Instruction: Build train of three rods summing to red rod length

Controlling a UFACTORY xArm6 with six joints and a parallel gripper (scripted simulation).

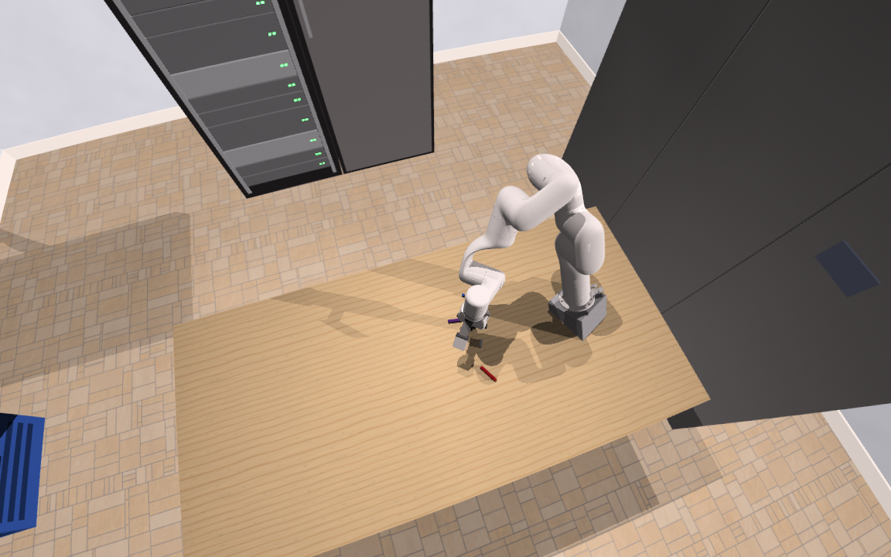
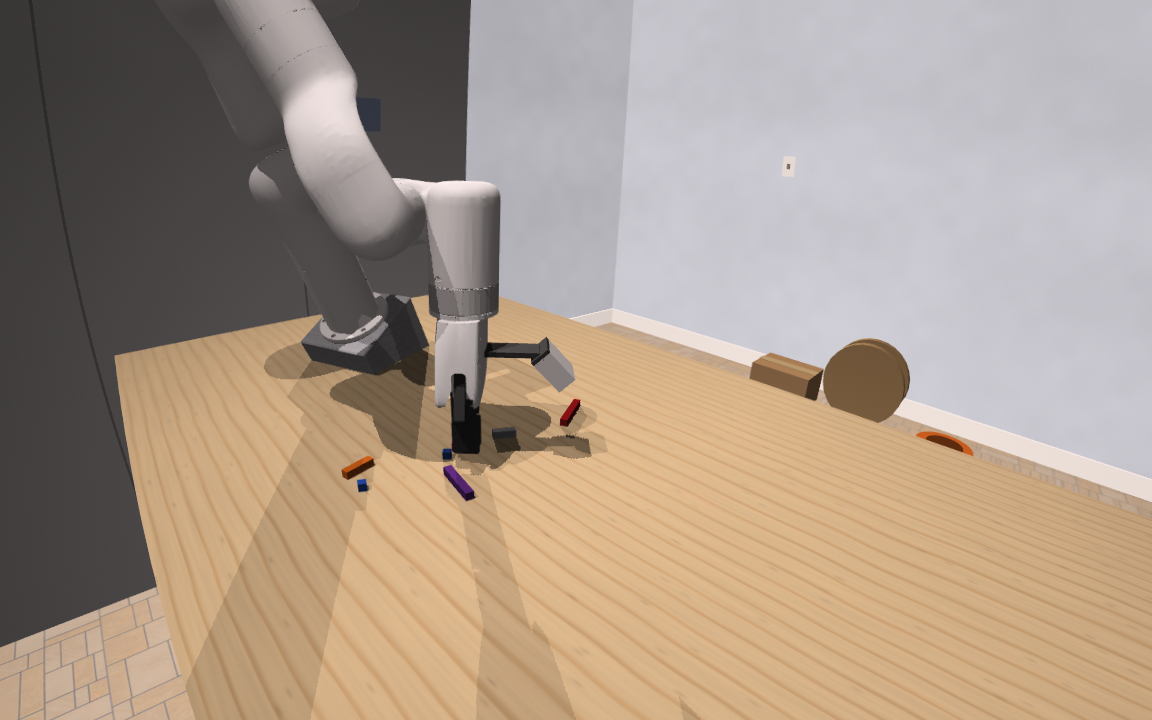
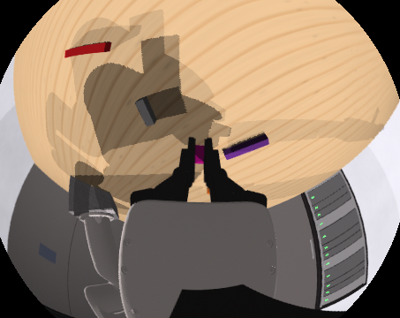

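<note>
Right now my hand is 1 cm to the left of the magenta rod and 2 cm above it. The rest, counted from my hand: purple rod 5 cm ahead, 4 cm to the right, 3 cm below; then orange rod 4 cm behind, 12 cm to the right, 3 cm below; then grey rod 2 cm behind, 7 cm to the left, 3 cm below.
</note>
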